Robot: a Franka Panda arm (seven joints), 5 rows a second.
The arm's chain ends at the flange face. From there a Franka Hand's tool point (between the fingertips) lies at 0.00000 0.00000 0.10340 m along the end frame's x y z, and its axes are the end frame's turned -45 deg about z.
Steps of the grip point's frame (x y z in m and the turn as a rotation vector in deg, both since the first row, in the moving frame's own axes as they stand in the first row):
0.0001 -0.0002 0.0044 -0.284 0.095 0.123
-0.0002 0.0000 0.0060 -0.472 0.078 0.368
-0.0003 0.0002 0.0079 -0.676 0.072 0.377
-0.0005 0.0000 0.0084 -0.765 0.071 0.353
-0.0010 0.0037 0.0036 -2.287 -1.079 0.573
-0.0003 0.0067 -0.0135 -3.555 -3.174 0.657
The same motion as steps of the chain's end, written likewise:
-0.0006 -0.0005 0.0044 -0.134 0.268 0.123
-0.0008 -0.0004 0.0060 -0.279 0.389 0.368
-0.0010 -0.0004 0.0079 -0.427 0.529 0.377
-0.0014 -0.0005 0.0084 -0.491 0.591 0.353
0.0004 -0.0010 0.0037 -2.380 0.854 0.573
0.0041 -0.0036 -0.0131 -4.758 0.269 0.657

